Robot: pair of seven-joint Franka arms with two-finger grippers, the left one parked.
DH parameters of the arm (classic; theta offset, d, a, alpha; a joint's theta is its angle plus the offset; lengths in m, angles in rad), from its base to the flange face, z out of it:
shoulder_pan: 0 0.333 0 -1.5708
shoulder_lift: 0 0 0 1.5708
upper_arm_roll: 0 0.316 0.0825 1.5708
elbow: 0 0 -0.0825 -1.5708
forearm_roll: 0 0.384 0 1.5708
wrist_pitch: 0 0 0.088 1.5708
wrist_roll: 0 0.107 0 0
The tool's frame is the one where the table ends.
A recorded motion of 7 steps. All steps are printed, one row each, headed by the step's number.
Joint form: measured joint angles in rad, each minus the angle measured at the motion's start. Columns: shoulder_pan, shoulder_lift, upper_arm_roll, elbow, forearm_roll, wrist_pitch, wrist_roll.
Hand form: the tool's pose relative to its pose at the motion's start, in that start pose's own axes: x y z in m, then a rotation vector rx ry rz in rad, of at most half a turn. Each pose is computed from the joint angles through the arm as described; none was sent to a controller.
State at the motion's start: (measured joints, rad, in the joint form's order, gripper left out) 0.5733 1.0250 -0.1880 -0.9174 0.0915 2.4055 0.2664
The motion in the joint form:
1: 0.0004 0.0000 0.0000 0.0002 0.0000 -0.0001 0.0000
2: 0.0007 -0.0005 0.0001 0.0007 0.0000 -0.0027 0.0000
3: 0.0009 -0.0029 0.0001 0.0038 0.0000 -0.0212 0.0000
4: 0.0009 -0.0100 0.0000 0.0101 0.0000 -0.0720 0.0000
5: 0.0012 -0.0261 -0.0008 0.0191 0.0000 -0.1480 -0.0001
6: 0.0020 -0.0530 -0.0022 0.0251 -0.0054 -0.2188 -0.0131
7: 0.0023 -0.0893 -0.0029 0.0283 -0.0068 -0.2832 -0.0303
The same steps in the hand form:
1: 0.0000 -0.0003 -0.0001 0.0002 0.0001 -0.0004
2: 0.0000 -0.0006 -0.0005 0.0001 -0.0015 -0.0006
3: -0.0001 -0.0008 -0.0018 -0.0028 -0.0142 -0.0007
4: -0.0007 -0.0005 -0.0052 -0.0118 -0.0507 -0.0002
5: -0.0001 0.0000 -0.0145 -0.0240 -0.1003 0.0008
6: 0.0039 0.0005 -0.0312 -0.0354 -0.1366 -0.0134
7: 0.0103 0.0011 -0.0544 -0.0386 -0.1619 -0.0275

